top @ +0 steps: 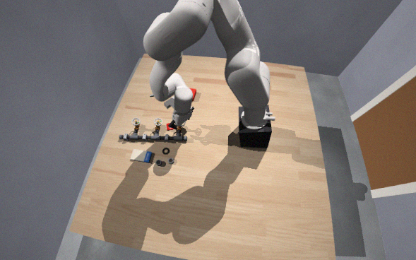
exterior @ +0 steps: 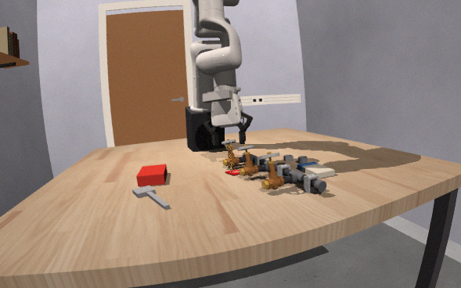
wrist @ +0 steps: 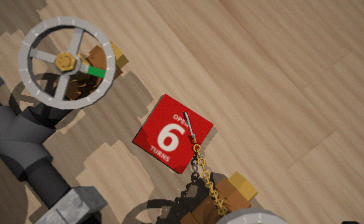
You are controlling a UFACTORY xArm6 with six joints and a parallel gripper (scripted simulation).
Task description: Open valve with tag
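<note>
Right now the red tag is 80 mm ahead of my hand, 10 mm to the right of it and 80 mm below it. The rest, counted from my hand: grey hammer-like tool 210 mm ahead, 250 mm to the right, 80 mm below; then grey box 190 mm ahead, 210 mm to the left, 70 mm below; then red box 50 mm ahead, 250 mm to the right, 70 mm below.
</note>
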